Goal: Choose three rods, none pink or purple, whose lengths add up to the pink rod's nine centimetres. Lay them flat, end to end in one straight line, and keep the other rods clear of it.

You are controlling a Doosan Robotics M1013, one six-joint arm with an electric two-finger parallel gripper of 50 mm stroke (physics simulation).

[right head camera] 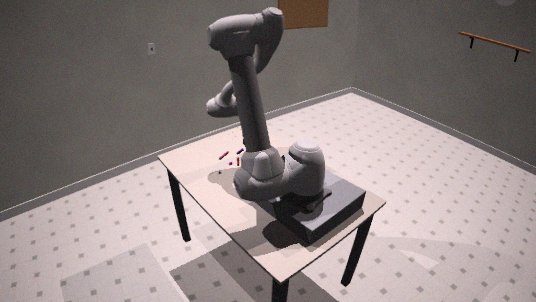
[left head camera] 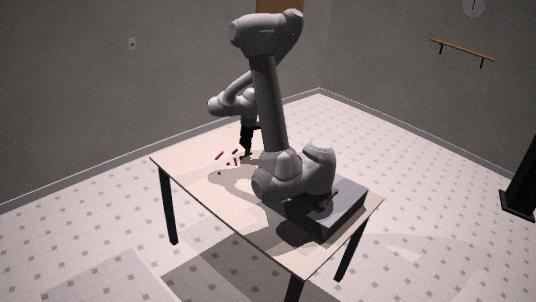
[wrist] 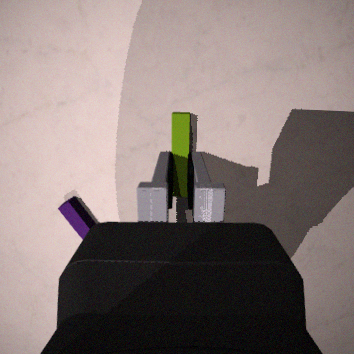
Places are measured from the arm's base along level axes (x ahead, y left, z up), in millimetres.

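Pixels of known places: gripper, fingertip midpoint: [left head camera: 247, 154] [wrist: 179, 168]; arm's base, link origin: [right head camera: 306, 195] [left head camera: 314, 194].
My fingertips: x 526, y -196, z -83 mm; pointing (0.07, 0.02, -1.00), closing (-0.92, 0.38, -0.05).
Observation:
For each thing: its middle in the pictures, then the offset to it from my fingertips. Level surfaces: height alone.
- green rod, body centre: [wrist: 180, 154] dx -3, dy -8, dz +0 mm
- purple rod, body centre: [wrist: 92, 235] [left head camera: 234, 151] [right head camera: 240, 151] dx +75, dy +24, dz +0 mm
- long pinkish-red rod, body centre: [left head camera: 219, 155] [right head camera: 223, 155] dx +115, dy +121, dz +0 mm
- red rod, body centre: [left head camera: 235, 161] [right head camera: 238, 161] dx +1, dy +111, dz +0 mm
- short magenta rod, body centre: [left head camera: 228, 163] [right head camera: 230, 163] dx +21, dy +155, dz +0 mm
- small dark piece, body centre: [left head camera: 241, 157] dx +3, dy +57, dz +0 mm
- pale table, surface height: dz -5 mm
My gripper [wrist: 179, 168] [left head camera: 247, 153] is shut on a green rod [wrist: 181, 131] close above the table; the rod's far part sticks out past the fingertips in the wrist view. A purple rod [wrist: 74, 218] [left head camera: 235, 151] [right head camera: 240, 151] lies slantwise to one side. A long pinkish-red rod [left head camera: 219, 155] [right head camera: 224, 155], a red rod [left head camera: 235, 161] [right head camera: 238, 161], a short magenta rod [left head camera: 228, 164] [right head camera: 230, 163] and a tiny blue one [left head camera: 219, 172] [right head camera: 220, 172] lie apart on the table. A small dark piece [left head camera: 241, 158] shows beside the gripper. The arm hides the gripper in the right head view.
The pale table [left head camera: 200, 187] [right head camera: 210, 200] carries the rods, with the arm's shadow across it. The arm stands on a grey base block [left head camera: 345, 197] [right head camera: 340, 200] at the table's other end. The table edge runs past the rods' left side in both head views.

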